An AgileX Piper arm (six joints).
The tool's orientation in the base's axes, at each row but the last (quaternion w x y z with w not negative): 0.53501, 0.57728, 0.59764, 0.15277; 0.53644, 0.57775, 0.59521, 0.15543; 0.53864, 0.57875, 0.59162, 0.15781; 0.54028, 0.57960, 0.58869, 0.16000; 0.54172, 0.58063, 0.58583, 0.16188; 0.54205, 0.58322, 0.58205, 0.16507; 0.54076, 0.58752, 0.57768, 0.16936
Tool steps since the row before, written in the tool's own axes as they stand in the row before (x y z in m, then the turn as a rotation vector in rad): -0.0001, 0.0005, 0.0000, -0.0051, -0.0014, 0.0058; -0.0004, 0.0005, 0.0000, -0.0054, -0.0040, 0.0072; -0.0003, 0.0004, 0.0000, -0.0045, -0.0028, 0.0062; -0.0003, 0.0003, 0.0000, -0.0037, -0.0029, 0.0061; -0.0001, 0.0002, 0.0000, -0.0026, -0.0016, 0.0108; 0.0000, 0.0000, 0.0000, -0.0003, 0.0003, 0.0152; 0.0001, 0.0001, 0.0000, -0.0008, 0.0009, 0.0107
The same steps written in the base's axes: 0.0002, 0.0001, 0.0004, 0.0028, -0.0073, -0.0010; 0.0002, -0.0002, 0.0006, 0.0025, -0.0089, -0.0034; 0.0001, -0.0001, 0.0005, 0.0025, -0.0073, -0.0025; 0.0001, -0.0002, 0.0004, 0.0026, -0.0066, -0.0029; 0.0001, 0.0000, 0.0002, 0.0074, -0.0074, -0.0040; 0.0000, 0.0000, 0.0000, 0.0126, -0.0069, -0.0051; 0.0001, 0.0001, 0.0000, 0.0090, -0.0052, -0.0027
